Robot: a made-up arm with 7 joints. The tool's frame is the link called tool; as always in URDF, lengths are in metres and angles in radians. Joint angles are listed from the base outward.
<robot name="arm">
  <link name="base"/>
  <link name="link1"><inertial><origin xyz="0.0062 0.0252 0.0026"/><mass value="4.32"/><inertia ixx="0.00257" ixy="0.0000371" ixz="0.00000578" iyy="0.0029" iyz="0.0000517" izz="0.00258"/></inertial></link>
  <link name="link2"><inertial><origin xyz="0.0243 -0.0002 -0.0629"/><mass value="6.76"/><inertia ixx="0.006" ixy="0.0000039" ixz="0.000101" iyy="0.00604" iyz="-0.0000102" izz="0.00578"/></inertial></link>
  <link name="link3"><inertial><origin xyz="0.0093 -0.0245 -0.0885"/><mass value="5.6"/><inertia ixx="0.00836" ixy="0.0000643" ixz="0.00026" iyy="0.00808" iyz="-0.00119" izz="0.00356"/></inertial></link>
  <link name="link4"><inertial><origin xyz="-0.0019 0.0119 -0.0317"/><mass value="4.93"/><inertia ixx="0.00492" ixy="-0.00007" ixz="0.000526" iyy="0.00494" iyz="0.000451" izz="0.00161"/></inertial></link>
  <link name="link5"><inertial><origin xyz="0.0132 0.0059 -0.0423"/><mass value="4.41"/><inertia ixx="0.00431" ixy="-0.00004" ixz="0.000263" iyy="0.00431" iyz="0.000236" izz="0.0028"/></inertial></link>
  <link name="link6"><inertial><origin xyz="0.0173 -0.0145 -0.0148"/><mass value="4.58"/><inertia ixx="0.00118" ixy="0" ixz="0" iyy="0.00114" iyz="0" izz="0.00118"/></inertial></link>
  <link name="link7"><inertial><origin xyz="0.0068 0.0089 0.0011"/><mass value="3.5"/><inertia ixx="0.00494" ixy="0" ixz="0" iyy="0.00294" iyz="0" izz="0.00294"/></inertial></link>
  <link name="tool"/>
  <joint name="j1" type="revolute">
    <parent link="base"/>
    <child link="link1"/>
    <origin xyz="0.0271 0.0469 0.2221"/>
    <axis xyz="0 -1 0"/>
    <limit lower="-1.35" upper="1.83"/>
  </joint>
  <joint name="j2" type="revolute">
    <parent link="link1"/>
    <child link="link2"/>
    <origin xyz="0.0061 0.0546 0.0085"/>
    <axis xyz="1 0 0"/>
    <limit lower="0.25" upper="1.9"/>
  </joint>
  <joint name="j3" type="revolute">
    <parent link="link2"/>
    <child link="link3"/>
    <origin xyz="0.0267 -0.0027 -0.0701"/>
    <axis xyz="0 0 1"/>
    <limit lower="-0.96" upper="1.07"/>
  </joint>
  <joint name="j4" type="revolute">
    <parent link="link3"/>
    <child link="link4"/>
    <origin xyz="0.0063 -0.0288 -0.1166"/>
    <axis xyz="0 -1 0"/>
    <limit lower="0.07" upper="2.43"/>
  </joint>
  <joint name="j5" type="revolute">
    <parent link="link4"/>
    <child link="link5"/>
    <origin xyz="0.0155 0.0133 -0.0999"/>
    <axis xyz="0 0 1"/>
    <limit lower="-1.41" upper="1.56"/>
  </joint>
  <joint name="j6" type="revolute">
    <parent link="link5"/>
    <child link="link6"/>
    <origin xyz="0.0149 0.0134 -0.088"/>
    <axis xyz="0 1 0"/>
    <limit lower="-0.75" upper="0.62"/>
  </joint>
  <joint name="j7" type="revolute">
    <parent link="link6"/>
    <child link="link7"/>
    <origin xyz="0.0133 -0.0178 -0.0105"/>
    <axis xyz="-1 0 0"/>
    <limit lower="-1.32" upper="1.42"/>
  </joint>
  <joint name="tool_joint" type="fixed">
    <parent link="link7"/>
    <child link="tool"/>
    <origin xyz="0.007 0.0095 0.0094" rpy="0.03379 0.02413 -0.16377"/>
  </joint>
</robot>
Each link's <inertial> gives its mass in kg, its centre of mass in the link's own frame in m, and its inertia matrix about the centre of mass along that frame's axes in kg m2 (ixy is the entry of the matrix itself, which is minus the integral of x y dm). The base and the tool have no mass. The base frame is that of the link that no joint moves.
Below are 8 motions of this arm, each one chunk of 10 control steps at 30 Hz.
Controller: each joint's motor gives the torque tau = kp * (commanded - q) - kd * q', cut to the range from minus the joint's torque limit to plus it. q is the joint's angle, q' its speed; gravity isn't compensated. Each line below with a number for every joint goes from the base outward.
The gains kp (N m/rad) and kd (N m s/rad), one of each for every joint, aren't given. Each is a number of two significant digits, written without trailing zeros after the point. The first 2 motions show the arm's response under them.
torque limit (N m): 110 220 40 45 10 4.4 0.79
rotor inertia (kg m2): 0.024 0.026 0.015 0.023 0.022 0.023 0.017
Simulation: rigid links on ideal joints. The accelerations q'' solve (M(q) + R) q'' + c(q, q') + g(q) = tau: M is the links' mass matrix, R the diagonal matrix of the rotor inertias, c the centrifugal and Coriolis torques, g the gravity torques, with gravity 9.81 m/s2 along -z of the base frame. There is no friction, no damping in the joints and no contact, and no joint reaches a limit. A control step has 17 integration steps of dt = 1/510 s. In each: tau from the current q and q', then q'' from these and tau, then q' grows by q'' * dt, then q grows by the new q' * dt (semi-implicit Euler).
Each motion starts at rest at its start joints. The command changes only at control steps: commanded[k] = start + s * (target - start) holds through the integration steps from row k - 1 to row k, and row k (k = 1, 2, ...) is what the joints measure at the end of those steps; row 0 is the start. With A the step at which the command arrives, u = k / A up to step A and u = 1 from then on. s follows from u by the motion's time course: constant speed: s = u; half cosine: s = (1 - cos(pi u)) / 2; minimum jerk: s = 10 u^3 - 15 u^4 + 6 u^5; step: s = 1 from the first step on.
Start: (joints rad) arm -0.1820 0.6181 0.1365 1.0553 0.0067 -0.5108 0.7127
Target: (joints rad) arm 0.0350 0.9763 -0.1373 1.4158 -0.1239 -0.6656 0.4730
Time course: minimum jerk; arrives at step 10
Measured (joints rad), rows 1 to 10:
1: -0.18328 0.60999 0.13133 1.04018 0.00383 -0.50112 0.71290
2: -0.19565 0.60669 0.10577 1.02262 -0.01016 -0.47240 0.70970
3: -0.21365 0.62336 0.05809 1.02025 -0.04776 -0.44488 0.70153
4: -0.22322 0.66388 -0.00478 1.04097 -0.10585 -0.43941 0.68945
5: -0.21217 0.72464 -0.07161 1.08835 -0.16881 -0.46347 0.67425
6: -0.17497 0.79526 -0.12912 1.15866 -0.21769 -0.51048 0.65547
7: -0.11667 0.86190 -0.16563 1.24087 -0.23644 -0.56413 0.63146
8: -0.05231 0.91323 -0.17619 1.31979 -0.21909 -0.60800 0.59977
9: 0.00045 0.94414 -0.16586 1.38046 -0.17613 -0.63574 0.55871
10: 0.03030 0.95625 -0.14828 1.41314 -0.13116 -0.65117 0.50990
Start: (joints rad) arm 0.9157 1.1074 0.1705 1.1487 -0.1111 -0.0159 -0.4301
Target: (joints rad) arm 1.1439 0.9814 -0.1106 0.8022 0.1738 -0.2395 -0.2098
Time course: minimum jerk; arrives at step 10
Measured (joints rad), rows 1 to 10:
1: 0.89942 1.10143 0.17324 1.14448 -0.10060 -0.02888 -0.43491
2: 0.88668 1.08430 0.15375 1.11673 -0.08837 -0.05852 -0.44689
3: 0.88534 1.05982 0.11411 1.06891 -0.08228 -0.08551 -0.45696
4: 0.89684 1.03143 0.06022 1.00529 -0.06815 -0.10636 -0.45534
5: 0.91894 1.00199 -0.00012 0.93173 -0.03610 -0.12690 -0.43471
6: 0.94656 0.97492 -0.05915 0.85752 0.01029 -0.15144 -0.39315
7: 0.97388 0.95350 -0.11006 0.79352 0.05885 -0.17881 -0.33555
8: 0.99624 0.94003 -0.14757 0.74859 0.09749 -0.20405 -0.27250
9: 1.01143 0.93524 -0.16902 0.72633 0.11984 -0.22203 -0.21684
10: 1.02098 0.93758 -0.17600 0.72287 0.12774 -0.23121 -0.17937
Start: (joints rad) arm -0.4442 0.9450 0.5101 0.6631 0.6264 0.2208 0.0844
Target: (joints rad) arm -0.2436 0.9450 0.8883 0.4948 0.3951 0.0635 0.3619
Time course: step
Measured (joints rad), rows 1 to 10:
1: -0.32028 0.87951 0.65855 0.55147 0.41670 0.16439 0.12293
2: -0.26568 0.86391 0.76515 0.46475 0.30842 0.11495 0.20385
3: -0.26963 0.87046 0.81480 0.43107 0.33071 0.11385 0.30887
4: -0.27913 0.87622 0.84329 0.41770 0.38663 0.13540 0.40834
5: -0.28152 0.87751 0.85652 0.41397 0.41776 0.15478 0.48042
6: -0.27852 0.87492 0.85758 0.41714 0.41249 0.16084 0.52087
7: -0.27359 0.87098 0.85171 0.42367 0.38805 0.15522 0.53100
8: -0.26937 0.86810 0.84460 0.42992 0.36501 0.14508 0.51194
9: -0.26720 0.86742 0.84013 0.43373 0.35378 0.13657 0.46992
10: -0.26708 0.86871 0.83943 0.43468 0.35436 0.13243 0.41982

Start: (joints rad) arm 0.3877 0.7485 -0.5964 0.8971 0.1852 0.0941 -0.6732
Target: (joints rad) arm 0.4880 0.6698 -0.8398 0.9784 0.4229 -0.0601 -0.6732
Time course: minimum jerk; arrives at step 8
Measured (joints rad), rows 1 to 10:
1: 0.37846 0.73848 -0.59750 0.88375 0.19027 0.09915 -0.67351
2: 0.35977 0.72447 -0.62293 0.86414 0.20423 0.11767 -0.67355
3: 0.34081 0.71003 -0.67289 0.84948 0.22498 0.13642 -0.67217
4: 0.32955 0.69269 -0.73872 0.84467 0.25803 0.13918 -0.66941
5: 0.32924 0.67221 -0.80786 0.85432 0.30008 0.11977 -0.66566
6: 0.33914 0.65084 -0.86651 0.87809 0.33707 0.08270 -0.66153
7: 0.35570 0.63238 -0.90392 0.90955 0.35566 0.03973 -0.65803
8: 0.37483 0.62099 -0.91774 0.93896 0.35553 0.00350 -0.65645
9: 0.39411 0.61906 -0.91582 0.95747 0.35266 -0.01896 -0.65786
10: 0.41036 0.62556 -0.90573 0.96166 0.36079 -0.02662 -0.66186

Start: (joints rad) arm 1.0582 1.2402 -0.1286 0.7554 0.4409 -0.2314 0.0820
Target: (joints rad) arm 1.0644 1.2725 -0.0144 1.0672 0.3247 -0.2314 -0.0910
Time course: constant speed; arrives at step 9
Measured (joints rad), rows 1 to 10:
1: 1.03761 1.23894 -0.12500 0.75736 0.44692 -0.23938 0.07433
2: 1.01195 1.22909 -0.12972 0.75697 0.44328 -0.24790 0.05257
3: 0.98808 1.21568 -0.13842 0.76974 0.41942 -0.23921 0.02016
4: 0.97001 1.20421 -0.14747 0.80010 0.37970 -0.21962 -0.01565
5: 0.95983 1.19795 -0.15295 0.84341 0.33596 -0.20528 -0.04770
6: 0.95742 1.19817 -0.15172 0.89204 0.30050 -0.20682 -0.07246
7: 0.96136 1.20442 -0.14220 0.93951 0.27990 -0.22299 -0.09039
8: 0.96976 1.21503 -0.12478 0.98243 0.27355 -0.24409 -0.10447
9: 0.98060 1.22766 -0.10163 1.02052 0.27622 -0.26015 -0.11827
10: 0.99682 1.23796 -0.08120 1.04463 0.28595 -0.27292 -0.13168

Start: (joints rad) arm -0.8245 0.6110 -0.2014 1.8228 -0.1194 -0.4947 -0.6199
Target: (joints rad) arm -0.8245 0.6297 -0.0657 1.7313 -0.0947 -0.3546 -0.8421
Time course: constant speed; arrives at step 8
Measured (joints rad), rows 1 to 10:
1: -0.81755 0.60242 -0.19888 1.79437 -0.13024 -0.48597 -0.62387
2: -0.81382 0.59667 -0.18907 1.74830 -0.14495 -0.44410 -0.63695
3: -0.81874 0.60123 -0.17419 1.71163 -0.14923 -0.38313 -0.65987
4: -0.82615 0.60812 -0.15678 1.68817 -0.14371 -0.33440 -0.69064
5: -0.83011 0.61176 -0.13927 1.67479 -0.13511 -0.31164 -0.72680
6: -0.82941 0.61260 -0.12292 1.66864 -0.12893 -0.30763 -0.76572
7: -0.82592 0.61294 -0.10741 1.66638 -0.12625 -0.30808 -0.80469
8: -0.82199 0.61404 -0.09184 1.66394 -0.12497 -0.30283 -0.84133
9: -0.81853 0.61653 -0.08103 1.66064 -0.11966 -0.29283 -0.87041
10: -0.81694 0.61790 -0.07542 1.65874 -0.11434 -0.28457 -0.88612

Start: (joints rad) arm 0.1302 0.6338 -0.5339 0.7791 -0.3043 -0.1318 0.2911
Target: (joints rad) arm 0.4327 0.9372 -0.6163 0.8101 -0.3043 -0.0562 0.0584
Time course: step
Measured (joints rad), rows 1 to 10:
1: 0.23084 0.74661 -0.79024 0.80271 -0.34848 -0.07551 0.27015
2: 0.30681 0.86335 -0.90960 0.83608 -0.46240 -0.03825 0.24439
3: 0.31549 0.91080 -0.80092 0.78125 -0.48876 -0.05499 0.19702
4: 0.34342 0.93312 -0.70807 0.71771 -0.40889 -0.01496 0.13971
5: 0.37285 0.95016 -0.65254 0.70752 -0.32186 0.05892 0.08864
6: 0.39653 0.95195 -0.62254 0.72595 -0.27943 0.09353 0.04985
7: 0.40872 0.93799 -0.61317 0.75379 -0.27898 0.06925 0.02741
8: 0.40692 0.91494 -0.62136 0.78099 -0.30151 0.01188 0.02107
9: 0.39319 0.89090 -0.64142 0.80062 -0.33267 -0.04164 0.02804
10: 0.37235 0.87275 -0.66585 0.80885 -0.36431 -0.06877 0.04479

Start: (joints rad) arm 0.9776 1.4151 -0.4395 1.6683 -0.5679 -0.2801 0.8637
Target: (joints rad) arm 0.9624 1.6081 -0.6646 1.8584 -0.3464 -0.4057 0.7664
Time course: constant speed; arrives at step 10
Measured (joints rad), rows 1 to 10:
1: 0.96432 1.42294 -0.46067 1.67695 -0.55568 -0.28319 0.85628
2: 0.94019 1.43341 -0.50787 1.69493 -0.55463 -0.30357 0.84305
3: 0.91439 1.44264 -0.56323 1.71737 -0.57015 -0.33748 0.83465
4: 0.89294 1.45335 -0.61546 1.74103 -0.58382 -0.37196 0.83684
5: 0.88013 1.46883 -0.65752 1.76422 -0.58169 -0.39748 0.84873
6: 0.87771 1.48938 -0.68604 1.78569 -0.56183 -0.41170 0.86411
7: 0.88398 1.51300 -0.70204 1.80479 -0.52910 -0.41683 0.87471
8: 0.89470 1.53736 -0.71039 1.82207 -0.48999 -0.41695 0.87362
9: 0.90525 1.56081 -0.71741 1.83905 -0.45085 -0.41685 0.85792
10: 0.91238 1.58246 -0.72818 1.85719 -0.41696 -0.42068 0.82966

